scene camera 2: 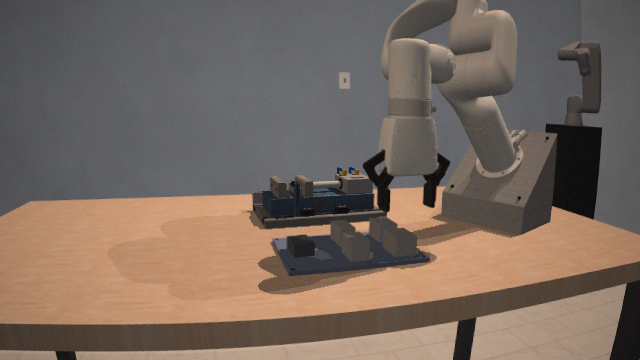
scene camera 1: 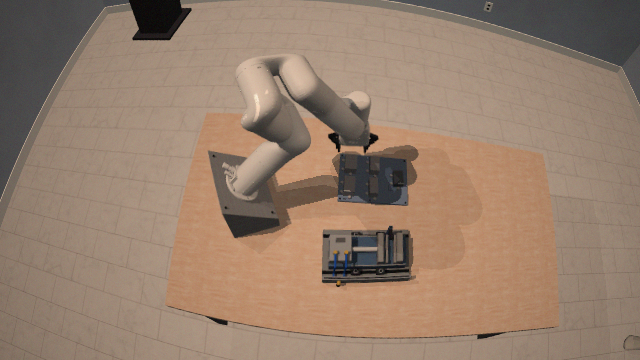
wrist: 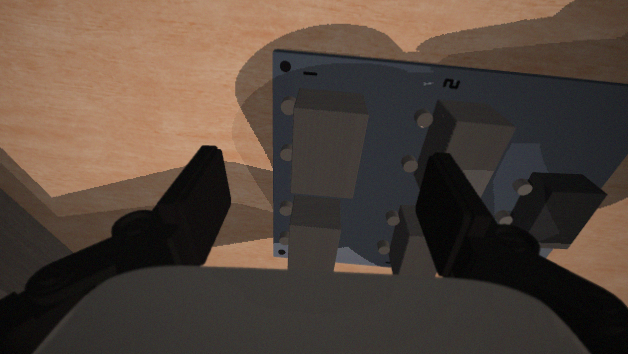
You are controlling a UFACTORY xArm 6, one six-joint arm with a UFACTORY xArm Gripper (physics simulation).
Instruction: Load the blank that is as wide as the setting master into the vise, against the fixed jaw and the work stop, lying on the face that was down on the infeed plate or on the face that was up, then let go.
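Where they show: gripper, fingertip midpoint: (scene camera 2: 406,208) (scene camera 1: 351,149) (wrist: 323,178); arm's base, link origin: (scene camera 2: 500,161) (scene camera 1: 241,184).
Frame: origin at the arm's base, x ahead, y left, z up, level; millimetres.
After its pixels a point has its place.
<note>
My gripper (scene camera 1: 352,150) @[y 244, x 322, z -54 mm] (scene camera 2: 406,207) @[y 244, x 322, z -54 mm] (wrist: 323,178) @[y 244, x 322, z -54 mm] is open and empty, above the left part of the blue infeed plate (scene camera 1: 372,201) @[y 104, x 430, z -139 mm] (scene camera 2: 325,267) @[y 292, x 472, z -140 mm] (wrist: 400,75) @[y 275, x 362, z -140 mm]. In the wrist view, a grey blank (wrist: 327,155) @[y 228, x 327, z -104 mm] by mark 1 shows between the fingers, below them. A narrower blank (wrist: 487,145) @[y 257, x 415, z -104 mm] by mark 2 is partly behind the right finger. Two more blanks (wrist: 312,247) @[y 145, x 336, z -104 mm] (wrist: 415,252) @[y 161, x 413, z -104 mm] are cut off by the gripper body. A dark block (scene camera 1: 398,178) @[y 203, x 509, z -115 mm] (scene camera 2: 301,246) @[y 237, x 509, z -120 mm] (wrist: 575,212) @[y 220, x 512, z -115 mm], seemingly the setting master, sits apart. The vise (scene camera 1: 367,258) @[y -126, x 449, z -88 mm] (scene camera 2: 330,201) @[y -47, x 422, z -101 mm] has no blank between its jaws.
The fixed jaw (scene camera 1: 399,247) @[y -82, x 544, z -52 mm] (scene camera 2: 278,187) @[y -29, x 545, z -62 mm] is at the vise's outer end, facing the moving jaw (scene camera 1: 381,247) @[y -92, x 484, z -52 mm] (scene camera 2: 304,185) @[y -44, x 484, z -61 mm]. The upright dark work stop (scene camera 1: 390,232) @[y -34, x 504, z -53 mm] (scene camera 2: 296,200) @[y -10, x 505, z -89 mm] stands by the jaw gap. The robot's sloped base (scene camera 1: 250,217) @[y -98, x 59, z -11 mm] (scene camera 2: 485,212) @[y 63, x 66, z -114 mm] is beside both fixtures.
</note>
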